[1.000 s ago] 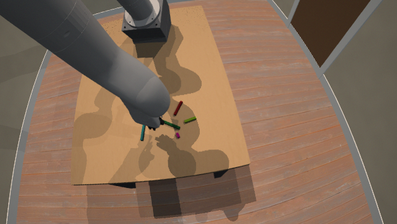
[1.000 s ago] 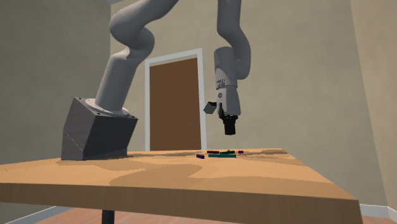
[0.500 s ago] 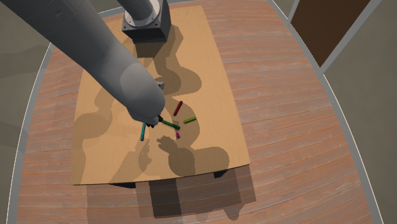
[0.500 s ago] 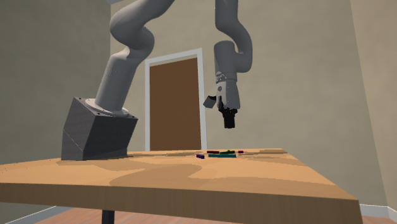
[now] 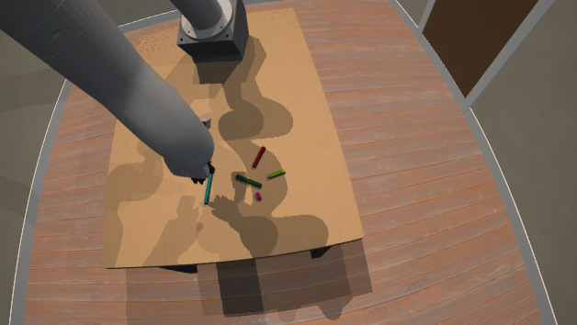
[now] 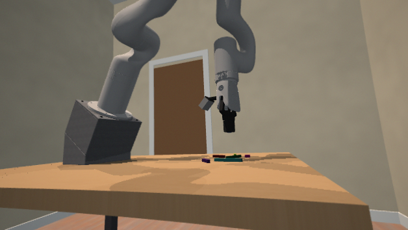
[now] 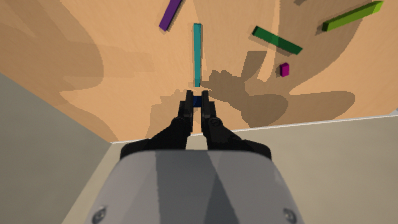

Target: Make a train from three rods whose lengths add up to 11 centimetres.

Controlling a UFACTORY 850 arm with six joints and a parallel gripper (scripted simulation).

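My hand is 8 cm past the purple rod, 3 cm to the left of it and 11 cm above it. Round my hand: turquoise rod (1 cm behind, 11 cm below); small blue rod (2 cm below); green rod (3 cm behind, 12 cm to the left, 11 cm below).
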